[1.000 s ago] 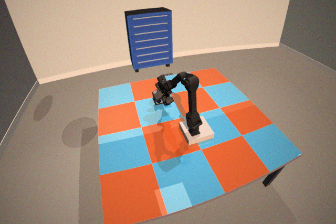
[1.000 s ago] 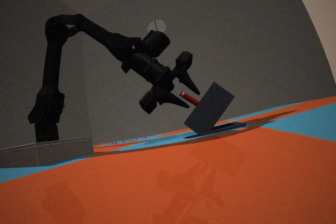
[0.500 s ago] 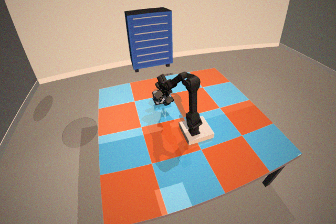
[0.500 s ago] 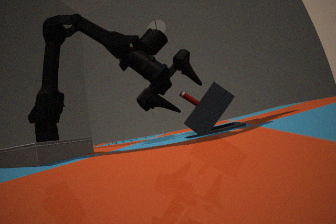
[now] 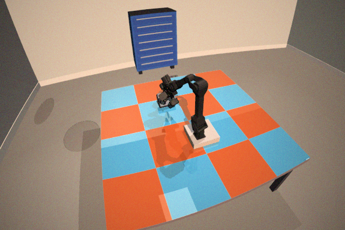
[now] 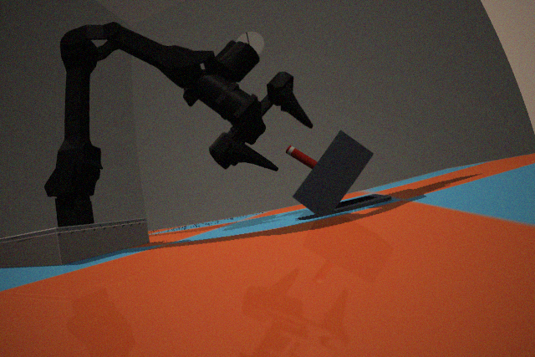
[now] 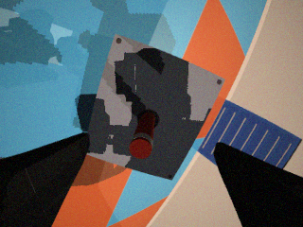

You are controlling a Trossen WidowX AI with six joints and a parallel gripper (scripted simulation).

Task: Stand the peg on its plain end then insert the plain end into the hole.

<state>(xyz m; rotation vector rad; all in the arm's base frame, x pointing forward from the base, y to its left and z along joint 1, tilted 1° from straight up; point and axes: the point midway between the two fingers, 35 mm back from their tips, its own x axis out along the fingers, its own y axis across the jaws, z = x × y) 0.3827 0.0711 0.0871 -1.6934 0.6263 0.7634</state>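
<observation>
The red peg lies 20 mm below my gripper tip. From my gripper tip the other things lie so: sloped panel: 60 mm below, 50 mm ahead; flat panel foot: 110 mm below, 60 mm ahead.
</observation>
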